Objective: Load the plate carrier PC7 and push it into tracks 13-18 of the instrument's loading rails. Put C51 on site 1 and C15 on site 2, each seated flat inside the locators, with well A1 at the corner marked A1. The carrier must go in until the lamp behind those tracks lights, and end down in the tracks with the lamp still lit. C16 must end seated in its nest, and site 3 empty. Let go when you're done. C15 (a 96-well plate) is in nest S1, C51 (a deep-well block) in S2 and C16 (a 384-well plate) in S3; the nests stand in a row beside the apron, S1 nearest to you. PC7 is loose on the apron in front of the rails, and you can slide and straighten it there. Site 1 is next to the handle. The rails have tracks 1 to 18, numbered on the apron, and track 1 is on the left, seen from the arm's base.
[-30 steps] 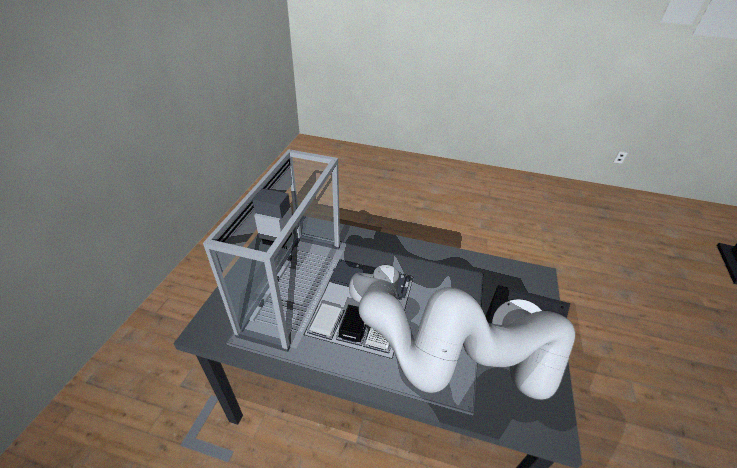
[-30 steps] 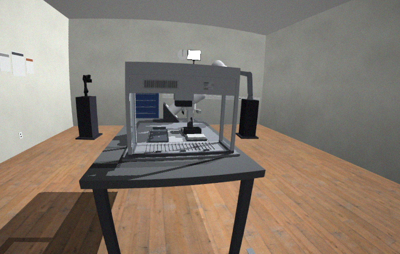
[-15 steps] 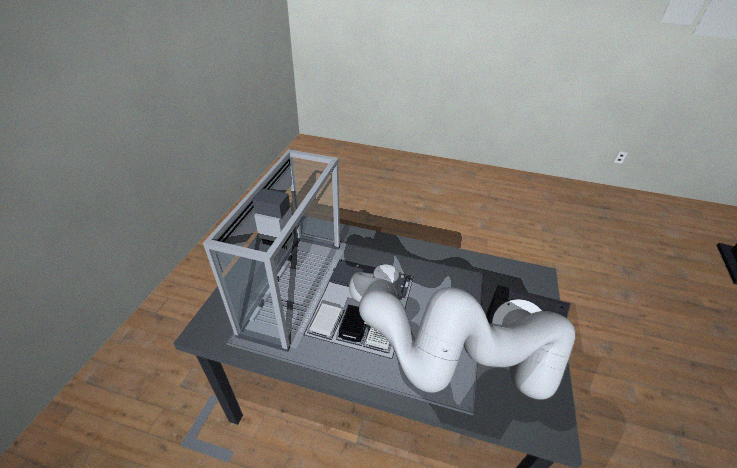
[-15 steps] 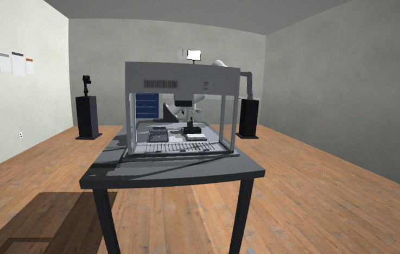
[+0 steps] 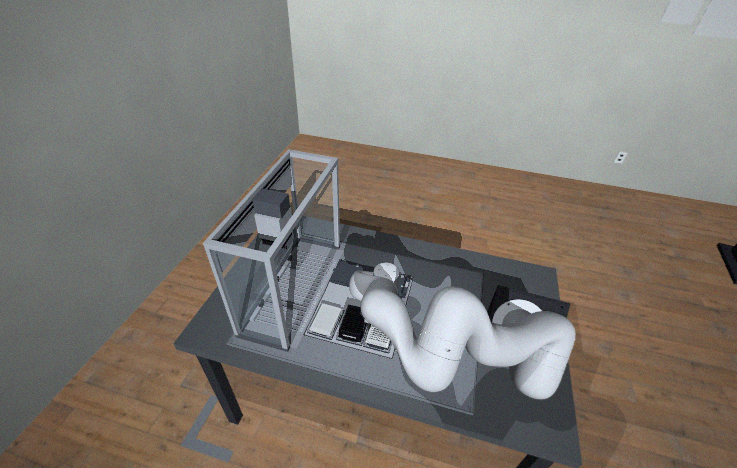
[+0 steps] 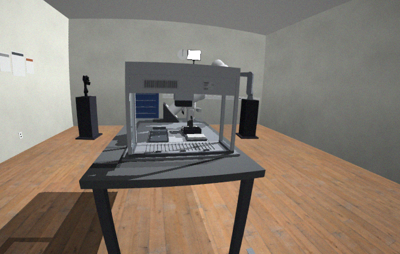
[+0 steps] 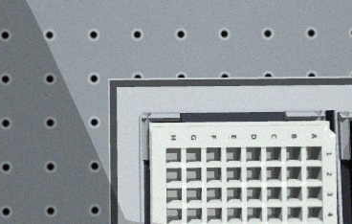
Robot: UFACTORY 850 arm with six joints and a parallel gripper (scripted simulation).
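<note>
My hand is 4 cm above the nest S1. Round my hand: black deep-well block C51 (11 cm ahead, 1 cm to the left, 1 cm below); then nest S2 (11 cm ahead, 1 cm to the left, 4 cm below); then white 96-well plate C15 (1 cm below).
</note>
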